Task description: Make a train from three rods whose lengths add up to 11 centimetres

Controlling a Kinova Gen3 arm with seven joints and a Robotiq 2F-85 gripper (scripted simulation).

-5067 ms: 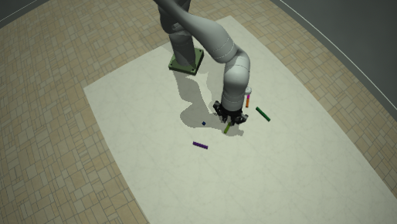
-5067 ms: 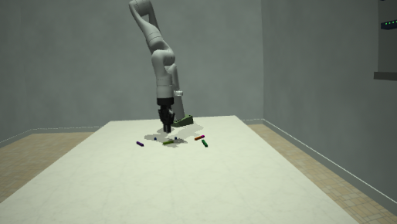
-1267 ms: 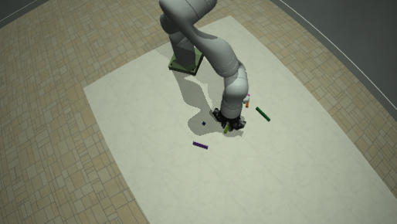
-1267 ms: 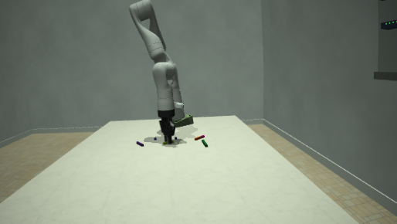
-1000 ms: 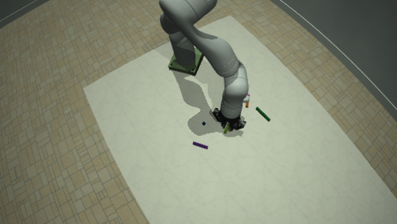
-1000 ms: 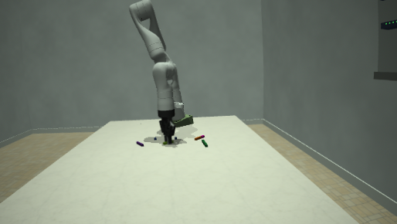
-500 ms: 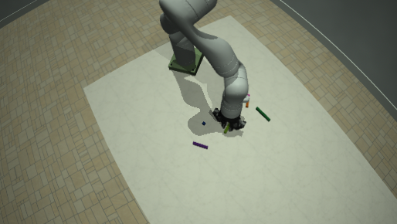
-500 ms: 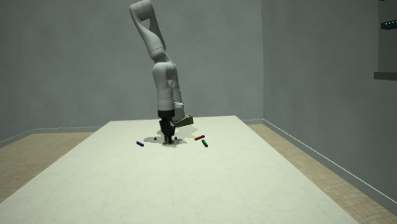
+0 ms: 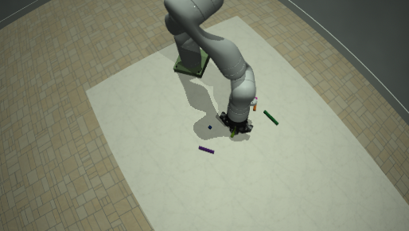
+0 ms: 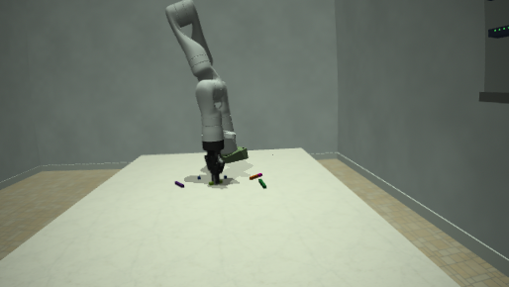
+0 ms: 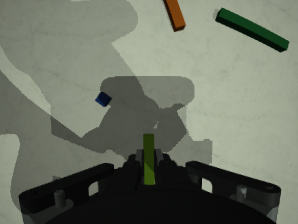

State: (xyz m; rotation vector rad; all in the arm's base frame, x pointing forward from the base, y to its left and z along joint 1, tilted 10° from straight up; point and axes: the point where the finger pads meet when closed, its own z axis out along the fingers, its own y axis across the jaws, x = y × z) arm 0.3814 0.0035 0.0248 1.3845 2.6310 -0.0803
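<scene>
My hand is 1 cm above the lime rod. The rest, counted from my hand: green rod (2 cm ahead, 17 cm to the left, 1 cm below); then orange rod (6 cm behind, 13 cm to the left, 1 cm below); then purple rod (2 cm ahead, 13 cm to the right, 1 cm below).
</scene>
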